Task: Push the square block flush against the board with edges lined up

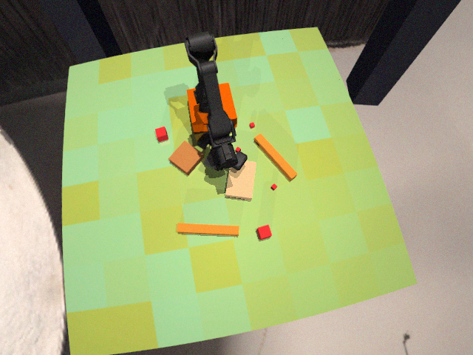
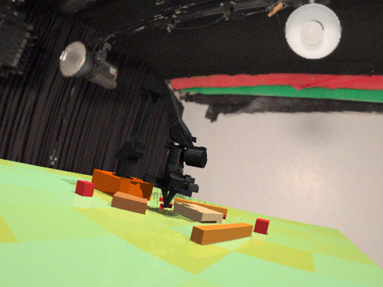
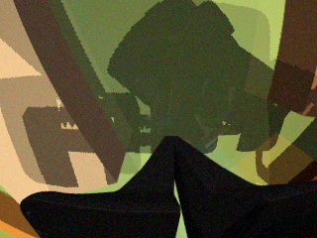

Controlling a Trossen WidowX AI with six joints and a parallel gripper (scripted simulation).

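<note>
The pale flat board is 8 cm ahead of my gripper tip, 7 cm to the left of it and 1 cm above it. The rest, counted from my gripper tip: brown square block (14 cm to the right, 1 cm above).
</note>
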